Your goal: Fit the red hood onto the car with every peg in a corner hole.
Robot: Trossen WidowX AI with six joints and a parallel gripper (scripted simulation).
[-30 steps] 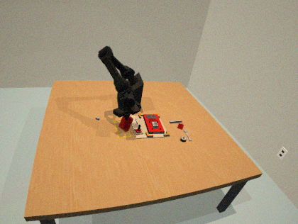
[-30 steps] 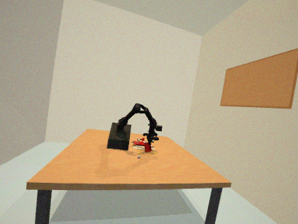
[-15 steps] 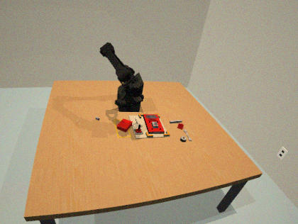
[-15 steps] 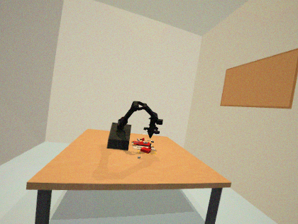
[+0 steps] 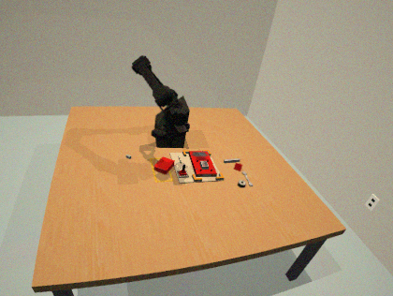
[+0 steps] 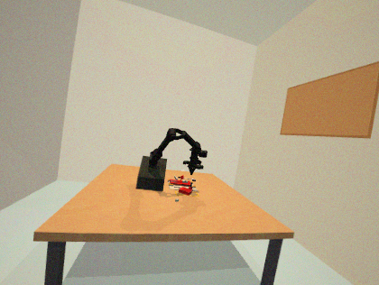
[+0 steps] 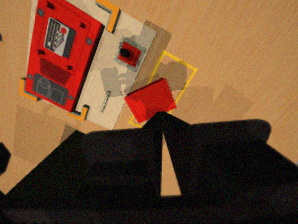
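Right now my gripper tip is 3 cm past the red hood, 1 cm to the left of it and 13 cm above it. The rest, counted from my gripper tip: wheel 13 cm ahead, 36 cm to the left, 14 cm below; grey bar 7 cm behind, 38 cm to the left, 14 cm below.
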